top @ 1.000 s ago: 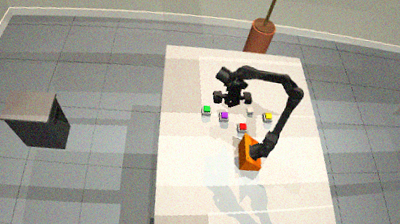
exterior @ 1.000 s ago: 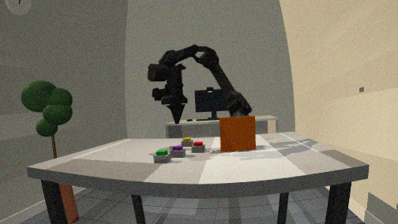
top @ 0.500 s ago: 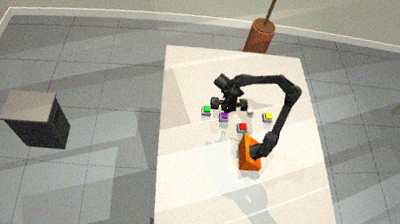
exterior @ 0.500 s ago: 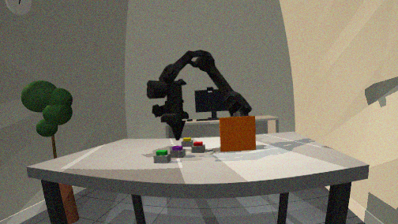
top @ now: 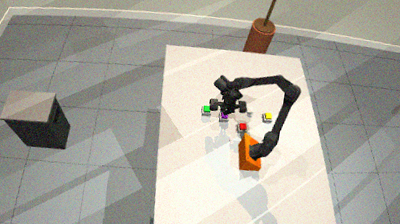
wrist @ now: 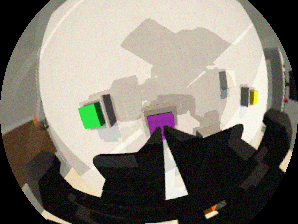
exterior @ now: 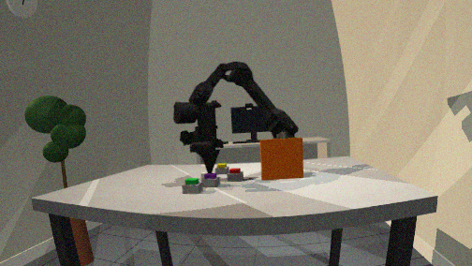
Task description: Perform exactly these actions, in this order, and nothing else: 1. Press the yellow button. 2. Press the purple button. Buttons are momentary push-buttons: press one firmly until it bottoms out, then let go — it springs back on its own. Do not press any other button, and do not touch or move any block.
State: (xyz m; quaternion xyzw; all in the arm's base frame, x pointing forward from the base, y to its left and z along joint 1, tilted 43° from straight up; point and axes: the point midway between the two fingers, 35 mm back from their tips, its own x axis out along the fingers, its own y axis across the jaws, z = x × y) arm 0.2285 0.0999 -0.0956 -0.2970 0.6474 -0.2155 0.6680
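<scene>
Now: the purple button 1 cm below my gripper tip. From my gripper tip the other things lie so: red button 5 cm behind, 10 cm to the right, 1 cm below; green button 2 cm ahead, 10 cm to the left, 1 cm below; white block 7 cm ahead, 15 cm to the right, 3 cm below.
</scene>
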